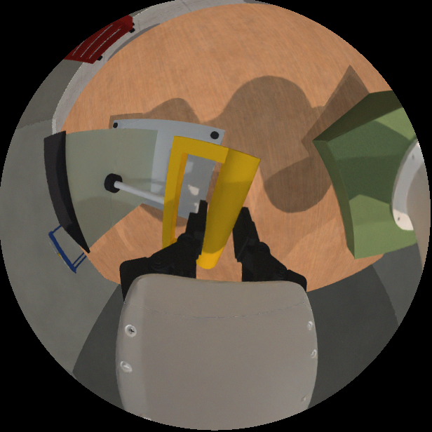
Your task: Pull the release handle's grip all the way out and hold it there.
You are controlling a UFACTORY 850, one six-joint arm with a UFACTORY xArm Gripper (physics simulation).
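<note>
The release handle's yellow grip [231, 200] is a thick bar on a yellow frame. My gripper [220, 215] is shut on the bar, with one black finger inside the frame's opening and the other on the outer side. A light metal rod [140, 192] runs from a black collar [113, 183] on the pale grey-green housing [107, 160] to the yellow frame, and a length of it shows between them. The housing has a black end at the left and stands on a grey base plate [200, 128]. The lower end of the grip is partly hidden by the gripper.
A green angular block [345, 185] stands at the right, beside a pale robot part [406, 200]. The wooden table top [215, 55] lies under the handle. A red slatted object [102, 40] is at the upper left and a blue frame [62, 250] at the lower left, beyond the table edge.
</note>
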